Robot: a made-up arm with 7 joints.
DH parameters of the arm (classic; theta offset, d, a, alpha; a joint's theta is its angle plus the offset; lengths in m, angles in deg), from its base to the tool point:
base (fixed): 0 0 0 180
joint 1: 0 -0.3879 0 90
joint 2: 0 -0.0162 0 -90
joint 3: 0 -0.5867 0 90
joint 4: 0 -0.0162 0 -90
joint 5: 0 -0.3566 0 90
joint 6: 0 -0.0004 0 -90
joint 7: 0 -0.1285 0 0
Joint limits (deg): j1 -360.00..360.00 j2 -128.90..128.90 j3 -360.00..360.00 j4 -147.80..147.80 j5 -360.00..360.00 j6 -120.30..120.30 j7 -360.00..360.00
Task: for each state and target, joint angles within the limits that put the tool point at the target. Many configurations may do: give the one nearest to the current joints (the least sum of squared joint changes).
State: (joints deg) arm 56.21 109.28 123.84 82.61 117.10 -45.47 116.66
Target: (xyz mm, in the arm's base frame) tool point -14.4 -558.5 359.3
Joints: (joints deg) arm 48.44 115.09 122.21 110.70 122.56 -52.54 116.66
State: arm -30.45 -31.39 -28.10 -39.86 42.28 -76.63 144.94
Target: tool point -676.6 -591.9 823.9
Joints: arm -36.46 -51.77 -29.36 -19.22 43.65 -52.16 144.94
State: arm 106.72 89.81 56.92 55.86 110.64 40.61 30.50
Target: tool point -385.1 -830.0 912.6
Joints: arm 105.01 59.72 60.99 18.06 114.53 25.86 30.50
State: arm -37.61 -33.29 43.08 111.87 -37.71 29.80 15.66
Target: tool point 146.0 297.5 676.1
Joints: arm -70.68 -2.74 9.44 125.67 -41.58 35.71 15.66
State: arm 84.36 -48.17 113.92 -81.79 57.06 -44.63 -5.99
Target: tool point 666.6 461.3 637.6
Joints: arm 113.90 -75.82 93.93 -67.10 57.00 -33.05 -5.99
